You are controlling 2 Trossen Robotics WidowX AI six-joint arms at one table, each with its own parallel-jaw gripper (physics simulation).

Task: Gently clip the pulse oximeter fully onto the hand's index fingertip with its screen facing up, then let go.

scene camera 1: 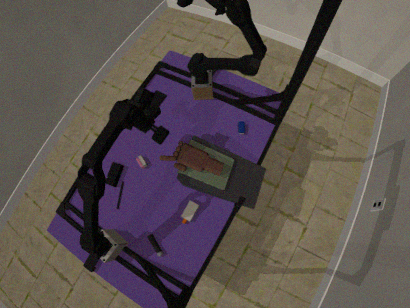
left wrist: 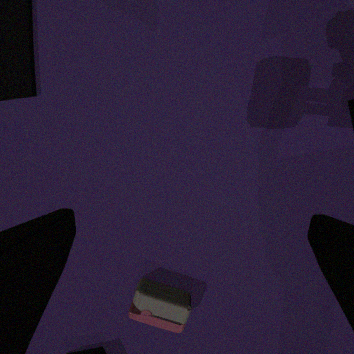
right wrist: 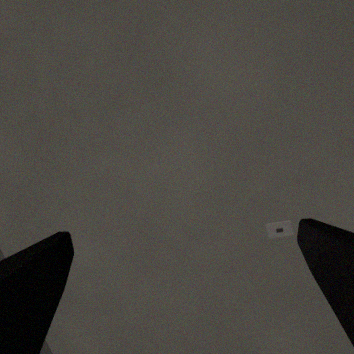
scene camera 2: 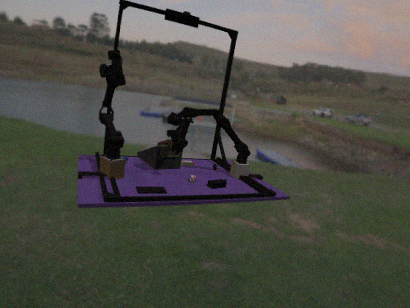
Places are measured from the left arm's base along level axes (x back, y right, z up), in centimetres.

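Pixels of known places: left gripper, between the fingertips: [scene camera 1: 154,130] [left wrist: 194,223] [scene camera 2: 174,153]; right gripper, between the fingertips: [right wrist: 186,236] [scene camera 2: 116,61]; left arm's base, origin of its link: [scene camera 1: 103,245] [scene camera 2: 241,162]; right arm's base, origin of its link: [scene camera 1: 201,78] [scene camera 2: 113,157].
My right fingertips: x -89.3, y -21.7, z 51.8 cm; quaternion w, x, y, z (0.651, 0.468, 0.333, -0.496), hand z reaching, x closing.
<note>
For each thing: its top centre in the pictures, then the offset to it from my right fingertips. "*": a spot on its surface instead.
- pink pulse oximeter, centre of its top: [left wrist: 158,314] [scene camera 1: 140,160] [scene camera 2: 193,176] dx +51.3, dy +7.7, dz -59.2 cm
- brown hand, a spot on its surface: [scene camera 1: 200,159] * dx +37.4, dy +34.2, dz -44.5 cm
- black box, centre of its top: [scene camera 1: 112,173] [scene camera 2: 217,181] dx +64.4, dy +0.6, dz -58.8 cm
- thin black rod, centre of its top: [scene camera 1: 119,194] dx +69.8, dy +8.9, dz -61.5 cm
- flat black item, centre of its top: [scene camera 2: 151,189] [scene camera 1: 153,103] dx +23.7, dy -9.5, dz -61.6 cm
- blue item, centre of its top: [scene camera 1: 241,126] dx +10.2, dy +36.5, dz -59.1 cm
- white box, centre of its top: [scene camera 1: 188,212] dx +56.4, dy +40.4, dz -59.6 cm
- black cylinder, centre of its top: [scene camera 1: 154,245] dx +76.6, dy +37.2, dz -59.6 cm
A small white and pink pulse oximeter [scene camera 1: 141,161] [scene camera 2: 193,178] [left wrist: 161,306] lies on the purple table top. Its screen cannot be made out. My left gripper [scene camera 1: 145,121] [left wrist: 194,223] is open and empty, above the table; in the left wrist view the oximeter shows below the fingertips' level, between the two fingers. A brown hand [scene camera 1: 200,159] rests on a green pad on a dark sloped stand [scene camera 1: 250,180] [scene camera 2: 169,160], its index finger [scene camera 1: 168,158] pointing towards the oximeter, bare and apart from it. My right gripper [right wrist: 186,236] is open and empty, raised high and facing a grey wall.
A black box [scene camera 1: 114,174] [scene camera 2: 217,183] and a thin black rod [scene camera 1: 120,195] lie near the oximeter. A flat black item [scene camera 2: 151,190], a blue item [scene camera 1: 241,127], a white box [scene camera 1: 190,211] with an orange part and a black cylinder [scene camera 1: 155,245] lie farther off.
</note>
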